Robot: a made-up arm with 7 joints.
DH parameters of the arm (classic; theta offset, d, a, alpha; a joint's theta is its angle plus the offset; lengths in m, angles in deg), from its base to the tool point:
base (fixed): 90 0.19 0 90
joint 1: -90 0.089 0.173 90
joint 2: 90 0.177 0.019 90
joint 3: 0 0.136 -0.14 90
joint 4: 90 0.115 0.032 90
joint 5: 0 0.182 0.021 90
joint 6: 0 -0.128 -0.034 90
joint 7: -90 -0.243 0.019 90
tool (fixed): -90 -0.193 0 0
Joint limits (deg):
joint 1: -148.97..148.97
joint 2: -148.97..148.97
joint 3: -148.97..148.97
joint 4: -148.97..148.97
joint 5: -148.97..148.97
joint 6: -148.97..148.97
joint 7: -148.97..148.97
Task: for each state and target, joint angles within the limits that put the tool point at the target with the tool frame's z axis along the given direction. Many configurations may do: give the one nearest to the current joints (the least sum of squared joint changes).
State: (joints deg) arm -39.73 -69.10 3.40 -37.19 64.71 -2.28 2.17
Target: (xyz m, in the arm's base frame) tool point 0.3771 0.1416 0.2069 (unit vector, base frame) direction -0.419 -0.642 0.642
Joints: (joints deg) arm -33.50 -80.92 4.98 -90.03 60.14 23.87 -17.88
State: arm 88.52 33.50 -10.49 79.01 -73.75 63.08 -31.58
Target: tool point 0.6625 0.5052 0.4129 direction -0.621 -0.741 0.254
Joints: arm 111.32 78.34 -5.57 71.15 -76.47 40.60 -36.05
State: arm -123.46 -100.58 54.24 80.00 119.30 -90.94 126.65
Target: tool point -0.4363 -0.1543 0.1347 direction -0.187 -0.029 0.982
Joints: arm -130.32 -125.33 71.49 75.55 67.60 -61.51 89.78
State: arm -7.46 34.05 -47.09 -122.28 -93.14 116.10 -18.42
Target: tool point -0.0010 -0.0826 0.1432 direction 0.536 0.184 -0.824
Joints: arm 17.79 44.96 -39.29 -131.82 -144.64 136.58 -32.07
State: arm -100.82 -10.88 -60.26 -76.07 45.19 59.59 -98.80
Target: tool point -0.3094 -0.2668 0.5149 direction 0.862 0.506 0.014
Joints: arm -77.47 -5.83 -41.79 -77.90 44.80 86.22 -135.27
